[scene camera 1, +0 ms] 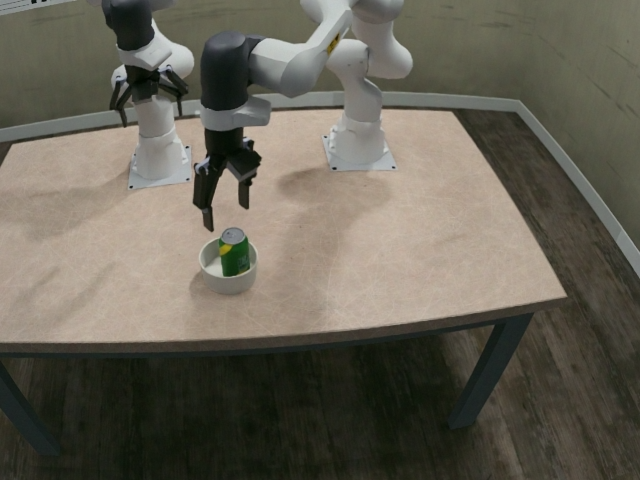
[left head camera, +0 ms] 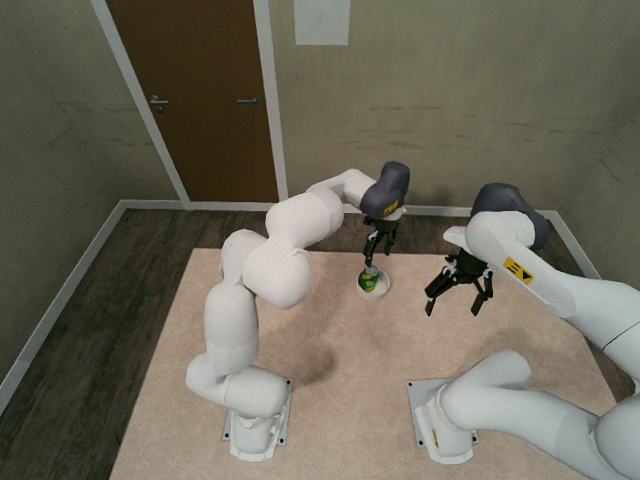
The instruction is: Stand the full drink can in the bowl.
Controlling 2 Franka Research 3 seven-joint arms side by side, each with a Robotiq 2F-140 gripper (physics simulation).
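A green drink can with a silver top stands upright inside the white bowl, its top above the rim. In the left head camera the can is at the left side of the bowl. My left gripper is open and empty, its fingertips a little above the can and apart from it. My right gripper is open and empty, in the air to the right of the bowl in the left head camera.
The table carries both arm bases. In the left head camera the bowl is near the table's far edge, with a brown door and a wall behind.
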